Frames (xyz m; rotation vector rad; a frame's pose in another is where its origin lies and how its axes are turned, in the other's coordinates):
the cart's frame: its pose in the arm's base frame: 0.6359 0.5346 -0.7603 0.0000 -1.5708 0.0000
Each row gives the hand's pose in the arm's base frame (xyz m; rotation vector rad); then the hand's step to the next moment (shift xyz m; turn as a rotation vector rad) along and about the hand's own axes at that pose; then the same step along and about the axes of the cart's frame.
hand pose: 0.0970 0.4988 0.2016 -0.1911 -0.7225 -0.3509
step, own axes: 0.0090 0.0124 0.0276 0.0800 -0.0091 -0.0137
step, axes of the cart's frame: 0.0258 0.0172 0.0059 0.0444 -0.0322 -0.0606
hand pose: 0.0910 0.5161 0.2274 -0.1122 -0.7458 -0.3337
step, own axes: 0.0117 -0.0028 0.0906 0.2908 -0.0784 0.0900
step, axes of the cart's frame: 0.0742 0.0141 0.0515 0.2627 -0.1292 -0.1145
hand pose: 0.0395 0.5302 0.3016 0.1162 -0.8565 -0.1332
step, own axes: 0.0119 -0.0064 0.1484 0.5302 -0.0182 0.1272
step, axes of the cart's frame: 0.1043 -0.0154 0.1053 0.4744 -0.1108 -0.2456
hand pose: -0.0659 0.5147 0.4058 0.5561 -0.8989 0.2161
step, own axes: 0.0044 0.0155 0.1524 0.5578 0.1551 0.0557
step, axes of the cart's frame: 0.0844 -0.0699 0.1072 0.5243 0.0719 -0.2413
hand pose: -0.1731 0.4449 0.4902 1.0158 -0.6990 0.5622
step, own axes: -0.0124 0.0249 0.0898 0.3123 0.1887 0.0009
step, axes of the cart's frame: 0.0361 -0.0716 0.0491 0.3404 0.1107 -0.0707
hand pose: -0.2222 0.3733 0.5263 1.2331 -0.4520 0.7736
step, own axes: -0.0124 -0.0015 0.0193 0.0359 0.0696 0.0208
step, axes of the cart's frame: -0.0039 -0.0220 0.0054 0.0770 -0.0007 0.0252
